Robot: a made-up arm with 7 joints.
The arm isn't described. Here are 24 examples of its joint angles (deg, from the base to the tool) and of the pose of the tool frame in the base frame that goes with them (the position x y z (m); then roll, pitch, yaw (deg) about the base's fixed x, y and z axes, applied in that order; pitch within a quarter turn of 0, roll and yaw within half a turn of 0).
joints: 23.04 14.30 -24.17 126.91 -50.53 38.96 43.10
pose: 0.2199 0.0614 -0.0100 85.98 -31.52 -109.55
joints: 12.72 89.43 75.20 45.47 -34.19 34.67 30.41
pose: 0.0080 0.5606 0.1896 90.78 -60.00 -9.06
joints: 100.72 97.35 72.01 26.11 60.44 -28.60 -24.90
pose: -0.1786 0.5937 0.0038 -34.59 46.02 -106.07
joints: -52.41 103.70 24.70 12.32 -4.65 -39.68 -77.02
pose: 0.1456 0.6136 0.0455 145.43 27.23 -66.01
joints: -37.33 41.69 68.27 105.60 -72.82 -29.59 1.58
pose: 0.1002 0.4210 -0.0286 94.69 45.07 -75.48
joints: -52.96 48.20 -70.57 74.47 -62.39 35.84 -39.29
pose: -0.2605 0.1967 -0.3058 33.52 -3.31 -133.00
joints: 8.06 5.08 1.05 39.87 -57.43 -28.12 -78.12
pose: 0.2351 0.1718 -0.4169 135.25 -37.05 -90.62
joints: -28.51 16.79 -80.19 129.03 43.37 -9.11 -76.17
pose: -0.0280 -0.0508 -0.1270 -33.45 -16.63 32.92
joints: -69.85 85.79 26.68 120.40 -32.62 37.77 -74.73
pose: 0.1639 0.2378 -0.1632 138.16 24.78 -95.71
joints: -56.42 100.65 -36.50 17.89 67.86 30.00 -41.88
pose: 0.0731 0.6275 -0.0321 133.90 28.01 19.93
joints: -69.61 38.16 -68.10 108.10 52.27 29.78 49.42
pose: -0.2192 0.0358 -0.1844 -125.76 32.01 -30.47
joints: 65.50 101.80 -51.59 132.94 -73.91 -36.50 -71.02
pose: 0.1803 0.2135 0.0538 76.38 60.48 150.71
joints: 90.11 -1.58 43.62 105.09 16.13 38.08 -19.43
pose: 0.1728 0.3055 0.1905 -122.58 -7.82 152.48
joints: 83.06 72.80 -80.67 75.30 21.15 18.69 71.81
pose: 0.3418 0.3465 0.0014 12.27 -23.20 -72.82
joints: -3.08 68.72 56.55 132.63 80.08 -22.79 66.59
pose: 0.1174 0.2406 0.1296 93.78 -9.24 168.41
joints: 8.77 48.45 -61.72 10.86 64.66 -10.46 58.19
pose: 0.0803 0.4778 -0.3615 -16.94 -22.34 -8.39
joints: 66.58 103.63 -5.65 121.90 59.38 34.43 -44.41
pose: 0.0910 0.2269 0.2110 169.47 -30.09 -112.83
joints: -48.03 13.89 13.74 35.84 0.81 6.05 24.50
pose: -0.2214 0.2760 -0.4072 -4.16 15.45 5.60
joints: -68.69 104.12 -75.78 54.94 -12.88 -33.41 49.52
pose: -0.0853 0.5650 -0.0920 -111.96 -3.17 -110.11
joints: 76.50 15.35 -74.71 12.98 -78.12 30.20 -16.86
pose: 0.4916 0.2056 -0.1014 140.93 58.44 -43.80
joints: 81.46 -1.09 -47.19 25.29 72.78 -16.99 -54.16
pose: 0.4896 0.0345 0.0063 -79.38 -53.76 115.90
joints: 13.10 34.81 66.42 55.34 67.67 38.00 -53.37
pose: 0.1339 0.5221 -0.1805 -23.67 -19.50 121.01
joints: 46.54 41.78 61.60 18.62 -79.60 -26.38 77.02
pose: 0.2604 0.5169 -0.1898 15.35 -38.43 -52.32
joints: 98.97 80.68 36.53 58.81 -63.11 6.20 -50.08
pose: -0.1034 0.5263 0.1730 -128.09 -58.32 -51.05
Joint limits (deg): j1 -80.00..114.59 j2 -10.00..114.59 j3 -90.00..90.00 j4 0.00..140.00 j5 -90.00..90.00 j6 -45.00..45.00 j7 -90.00..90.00
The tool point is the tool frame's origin. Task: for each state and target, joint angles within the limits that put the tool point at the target. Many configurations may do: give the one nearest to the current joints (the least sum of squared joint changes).
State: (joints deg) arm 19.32 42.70 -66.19 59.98 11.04 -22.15 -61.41
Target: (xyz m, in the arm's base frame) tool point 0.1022 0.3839 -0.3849
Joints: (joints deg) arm 5.96 55.65 -71.19 44.67 11.04 -22.15 -61.41
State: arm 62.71 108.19 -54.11 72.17 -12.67 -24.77 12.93
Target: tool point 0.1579 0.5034 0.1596
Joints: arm 75.02 94.94 -36.28 62.78 -12.67 -24.77 12.93
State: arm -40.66 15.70 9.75 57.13 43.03 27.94 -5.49
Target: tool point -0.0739 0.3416 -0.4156
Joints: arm -36.35 23.68 12.87 44.79 43.03 27.94 -5.49
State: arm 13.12 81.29 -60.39 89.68 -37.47 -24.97 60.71
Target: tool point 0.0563 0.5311 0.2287
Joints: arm 43.16 114.59 -14.38 48.56 -37.47 -24.97 60.71
